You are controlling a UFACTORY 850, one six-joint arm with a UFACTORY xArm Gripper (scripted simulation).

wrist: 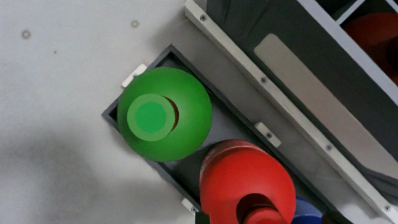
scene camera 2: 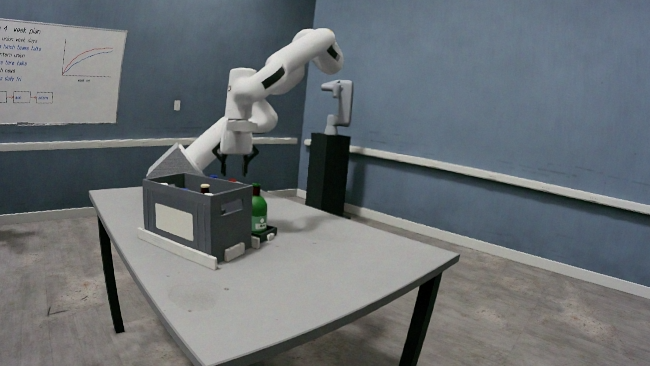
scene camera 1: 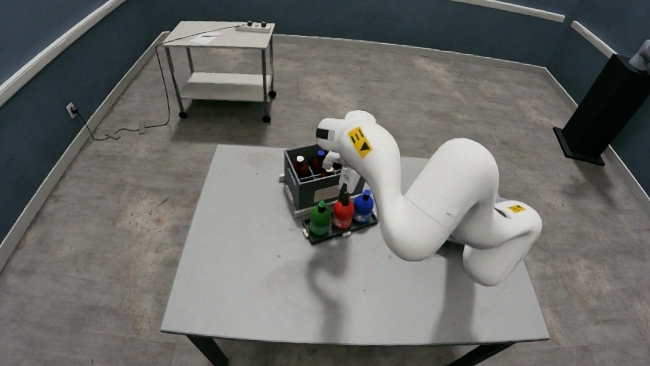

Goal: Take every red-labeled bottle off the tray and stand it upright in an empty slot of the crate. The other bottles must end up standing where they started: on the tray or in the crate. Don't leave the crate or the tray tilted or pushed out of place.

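You'd see a grey crate here (scene camera 2: 196, 220), and the crate is in the wrist view (wrist: 310, 58) and scene camera 1 (scene camera 1: 307, 192) too. There's a pale base strip (scene camera 2: 196, 256), plus a green bottle (wrist: 170, 112) and a black tray (wrist: 228, 122). And my gripper is there as well, my gripper (scene camera 2: 233, 176).
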